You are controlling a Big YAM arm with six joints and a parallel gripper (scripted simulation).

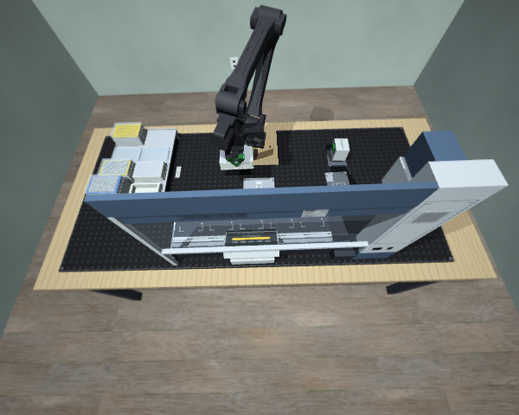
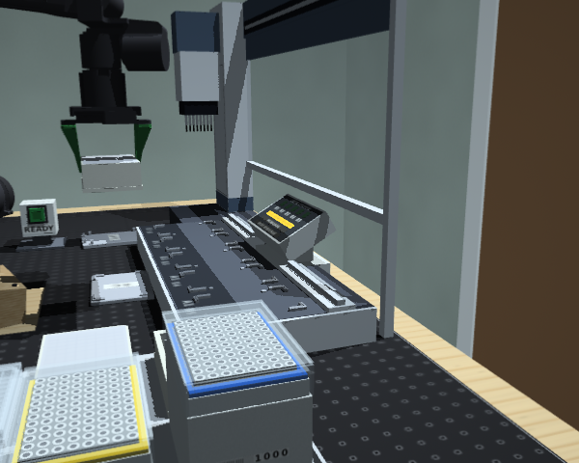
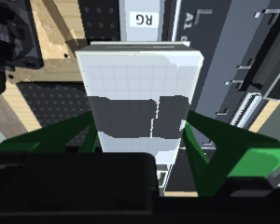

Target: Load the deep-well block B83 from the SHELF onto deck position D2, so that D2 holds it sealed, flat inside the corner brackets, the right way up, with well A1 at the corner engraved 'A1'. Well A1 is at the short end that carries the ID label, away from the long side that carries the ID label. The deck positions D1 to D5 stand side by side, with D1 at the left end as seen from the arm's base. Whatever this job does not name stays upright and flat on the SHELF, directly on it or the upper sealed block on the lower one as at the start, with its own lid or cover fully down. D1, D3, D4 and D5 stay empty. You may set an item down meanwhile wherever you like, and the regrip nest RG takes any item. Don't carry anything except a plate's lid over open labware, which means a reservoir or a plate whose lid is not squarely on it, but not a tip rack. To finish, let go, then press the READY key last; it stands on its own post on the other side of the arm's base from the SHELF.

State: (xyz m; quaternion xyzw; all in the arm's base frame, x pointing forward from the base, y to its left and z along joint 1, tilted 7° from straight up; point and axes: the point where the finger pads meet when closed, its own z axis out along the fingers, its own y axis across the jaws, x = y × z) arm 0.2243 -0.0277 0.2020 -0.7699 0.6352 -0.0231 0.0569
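Right now the regrip nest is 10 mm behind my hand, 80 mm to the left of it and 230 mm below it. Also, from my hand: white reservoir: 130 mm ahead, 390 mm to the right, 160 mm below; gantry post: 400 mm ahead, 200 mm to the right; shelf sign: 40 mm behind, 330 mm to the right, 230 mm below.
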